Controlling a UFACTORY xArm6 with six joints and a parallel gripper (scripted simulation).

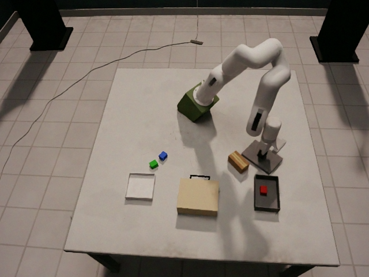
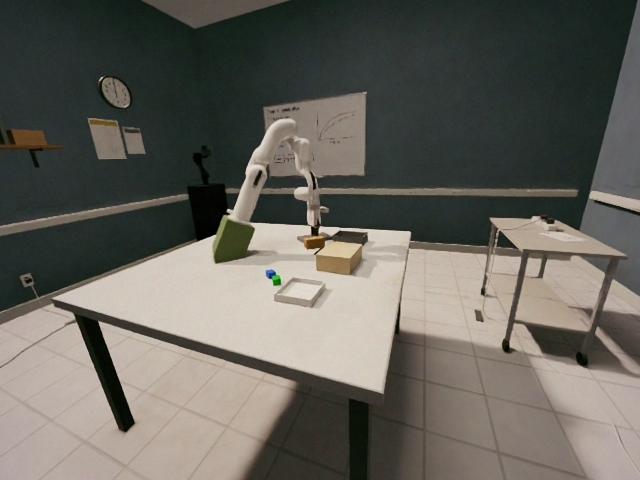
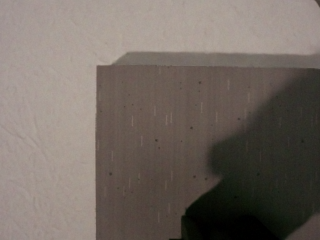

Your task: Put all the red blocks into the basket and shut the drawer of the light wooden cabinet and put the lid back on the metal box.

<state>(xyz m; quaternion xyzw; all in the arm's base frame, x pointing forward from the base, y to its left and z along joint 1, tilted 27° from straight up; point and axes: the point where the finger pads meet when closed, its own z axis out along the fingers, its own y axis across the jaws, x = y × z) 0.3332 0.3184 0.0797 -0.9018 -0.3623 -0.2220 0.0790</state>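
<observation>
My hand is 30 mm above the grey metal lid. The rest, counted from my hand: blue block (560 mm to the right, 30 mm below); then light wooden cabinet (360 mm to the right, 250 mm ahead); then drawer (360 mm to the right, 230 mm ahead).
</observation>
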